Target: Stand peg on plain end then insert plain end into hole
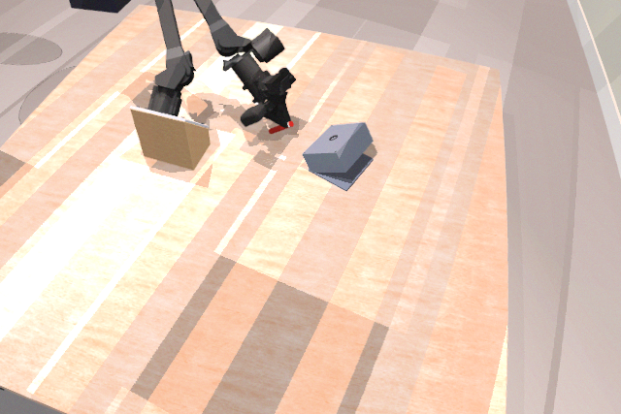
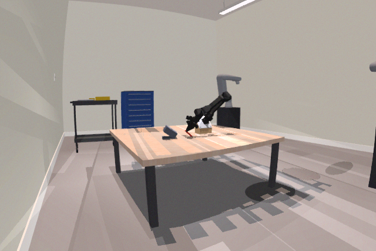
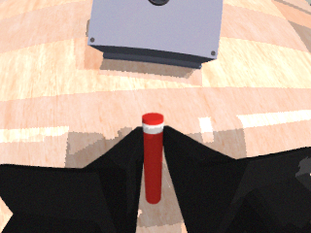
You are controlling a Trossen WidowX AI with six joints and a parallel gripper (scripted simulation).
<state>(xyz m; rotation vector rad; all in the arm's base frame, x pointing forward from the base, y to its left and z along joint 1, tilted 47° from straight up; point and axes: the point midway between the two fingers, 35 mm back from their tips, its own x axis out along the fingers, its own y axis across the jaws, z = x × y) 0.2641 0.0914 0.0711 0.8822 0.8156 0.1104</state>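
The grey sloped panel lies 130 mm ahead of my gripper tip and 40 mm to the right of it. Round my gripper tip: red peg 10 mm behind, 10 mm below.
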